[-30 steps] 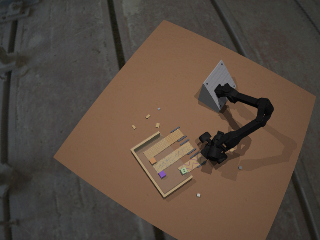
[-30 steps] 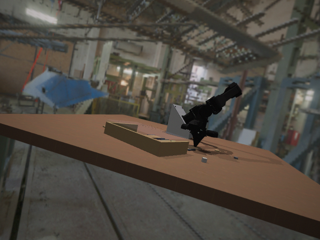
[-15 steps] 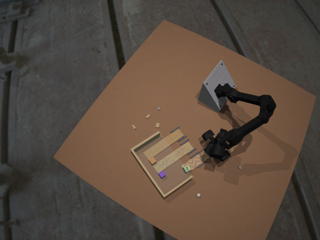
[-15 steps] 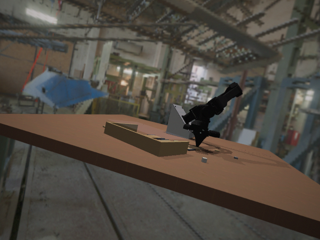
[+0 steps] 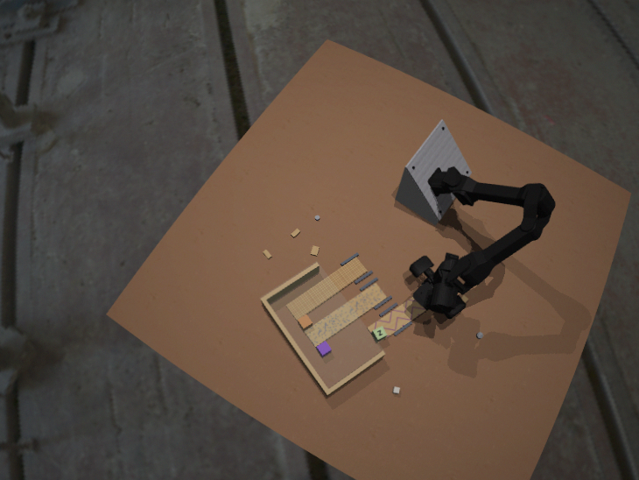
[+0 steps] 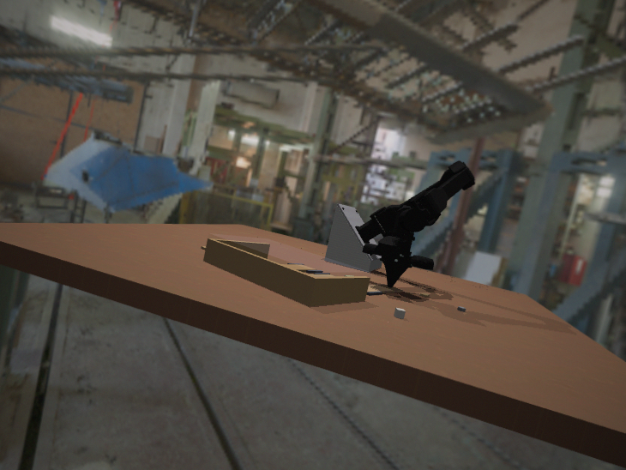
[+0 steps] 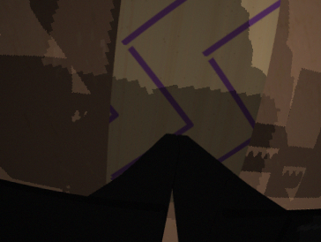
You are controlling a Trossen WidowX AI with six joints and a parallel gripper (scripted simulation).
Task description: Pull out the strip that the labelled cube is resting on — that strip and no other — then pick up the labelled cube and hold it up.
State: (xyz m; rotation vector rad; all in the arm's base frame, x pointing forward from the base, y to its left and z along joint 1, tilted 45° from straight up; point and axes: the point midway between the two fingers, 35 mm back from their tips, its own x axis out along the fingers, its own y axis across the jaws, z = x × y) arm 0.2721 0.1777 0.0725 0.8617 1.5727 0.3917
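Right now the zigzag strip is 80 mm ahead of my gripper tip and 30 mm to the right of it. Also, from my gripper tip: white block 280 mm ahead, 80 mm to the left.
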